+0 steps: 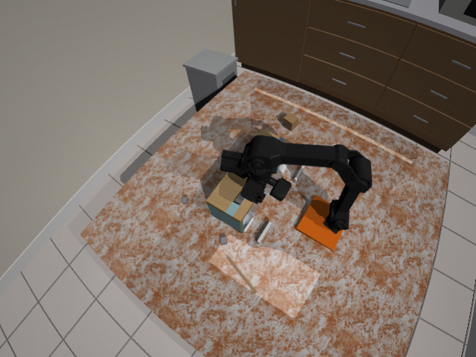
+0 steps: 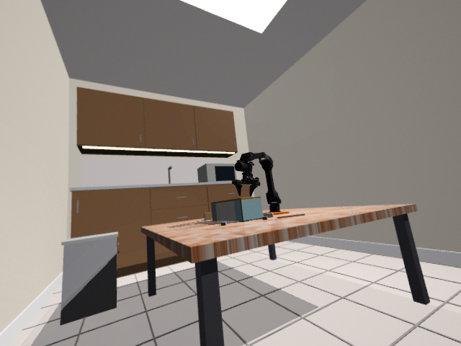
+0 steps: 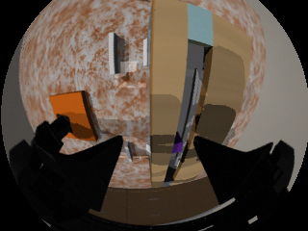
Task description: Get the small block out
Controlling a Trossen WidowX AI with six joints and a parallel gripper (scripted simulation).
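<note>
Right now the box is 30 mm ahead of my gripper tip, 40 mm to the right of it and 80 mm below it. The rest, counted from my gripper tip: thin stick: 150 mm behind, 260 mm to the left, 140 mm below; purple block: 60 mm ahead, 60 mm to the right, 60 mm below; tan cube: 160 mm ahead, 410 mm to the right, 120 mm below.
</note>
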